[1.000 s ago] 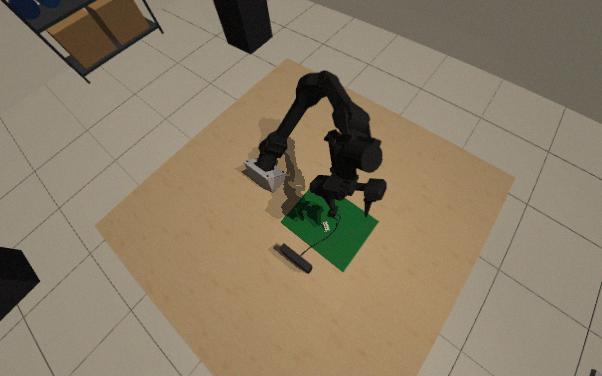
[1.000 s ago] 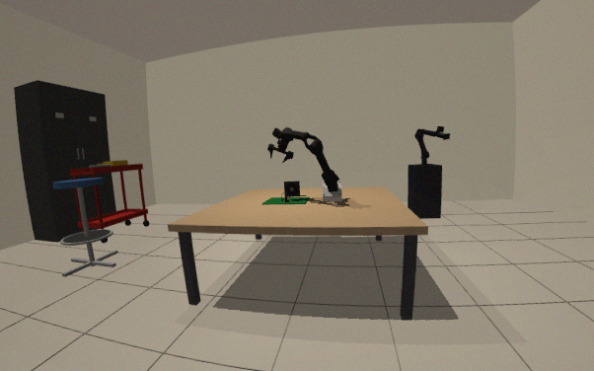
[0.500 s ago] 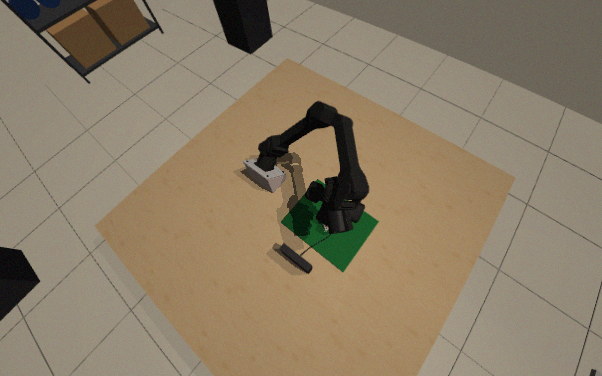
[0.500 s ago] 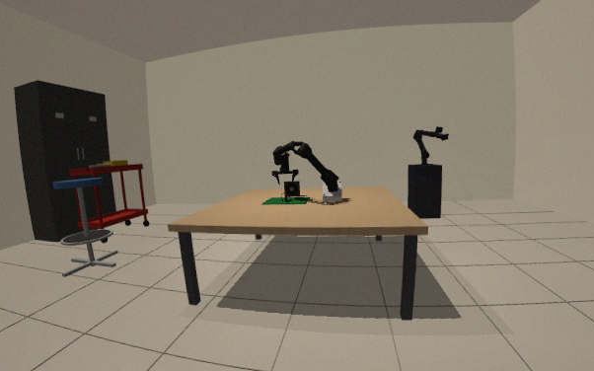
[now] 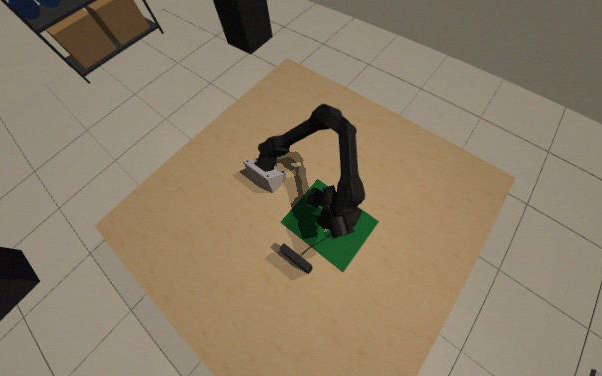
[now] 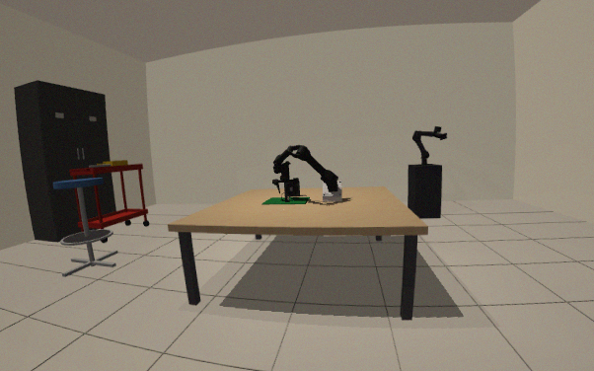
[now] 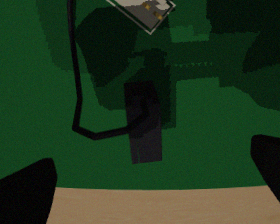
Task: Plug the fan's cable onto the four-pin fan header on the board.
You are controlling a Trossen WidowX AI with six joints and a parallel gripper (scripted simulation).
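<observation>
My gripper tip is now 10 mm to the right of the black fan plug and 40 mm above it. From my gripper tip the other things lie so: black fan (220 mm to the right); white four-pin header (10 mm ahead, 60 mm to the right, 60 mm below); green board (10 mm ahead, 30 mm to the right, 80 mm below).
</observation>
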